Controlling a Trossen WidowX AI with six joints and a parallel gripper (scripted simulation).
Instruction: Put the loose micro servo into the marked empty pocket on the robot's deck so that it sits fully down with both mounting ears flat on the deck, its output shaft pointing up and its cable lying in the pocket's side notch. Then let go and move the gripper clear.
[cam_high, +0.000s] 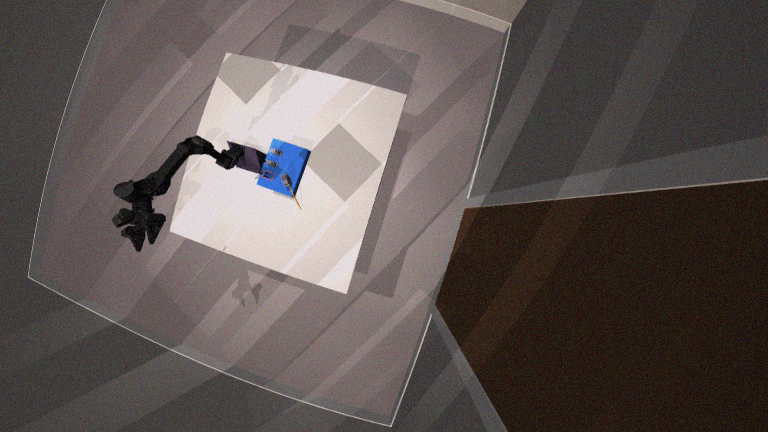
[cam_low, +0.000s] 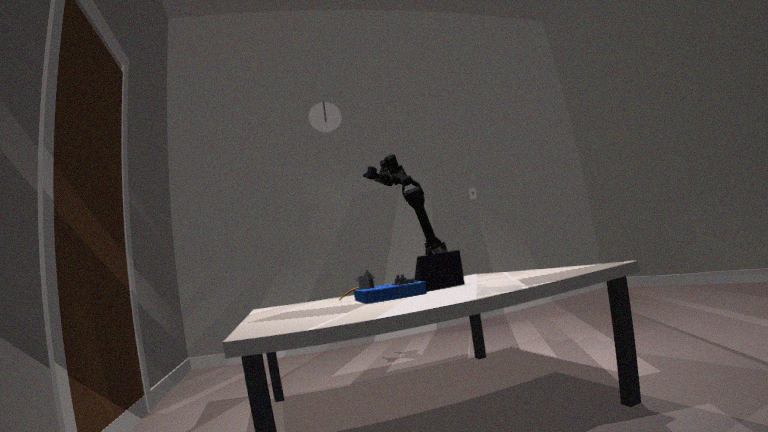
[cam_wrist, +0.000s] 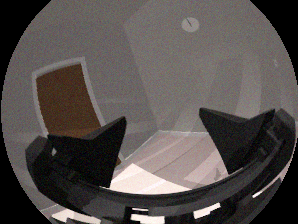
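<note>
My gripper tip is now 590 mm above the blue deck, 470 mm to the right of it and 110 mm short of it.
</note>
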